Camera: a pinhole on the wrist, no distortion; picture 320 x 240 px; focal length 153.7 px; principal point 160.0 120.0 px. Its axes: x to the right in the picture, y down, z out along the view. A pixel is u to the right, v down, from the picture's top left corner.
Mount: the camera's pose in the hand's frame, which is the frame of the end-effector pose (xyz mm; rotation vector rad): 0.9 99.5 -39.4 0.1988 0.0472 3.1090
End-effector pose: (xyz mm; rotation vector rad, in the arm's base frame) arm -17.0 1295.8 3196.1 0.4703 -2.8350 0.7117
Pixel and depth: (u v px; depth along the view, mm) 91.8 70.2 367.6
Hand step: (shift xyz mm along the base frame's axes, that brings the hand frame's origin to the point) -304.8 -13.2 -304.5
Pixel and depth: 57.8 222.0 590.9
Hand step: -376.7 -604.2 -206.5
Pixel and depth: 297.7 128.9 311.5
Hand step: 157.4 -5.1 -366.1
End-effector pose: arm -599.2 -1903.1 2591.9 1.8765 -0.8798 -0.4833
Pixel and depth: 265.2 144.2 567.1
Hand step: -598.3 -122.4 -239.5
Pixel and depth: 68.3 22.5 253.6
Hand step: -95.8 -324.3 158.7
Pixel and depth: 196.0 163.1 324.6
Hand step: -224.3 -157.3 -116.5
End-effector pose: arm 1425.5 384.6 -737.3 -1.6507 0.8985 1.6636
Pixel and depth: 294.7 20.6 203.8
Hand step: -298.3 13.7 154.3
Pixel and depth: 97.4 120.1 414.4
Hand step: -294.3 217.3 -221.3
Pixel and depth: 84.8 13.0 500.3
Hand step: -618.5 66.0 -302.6
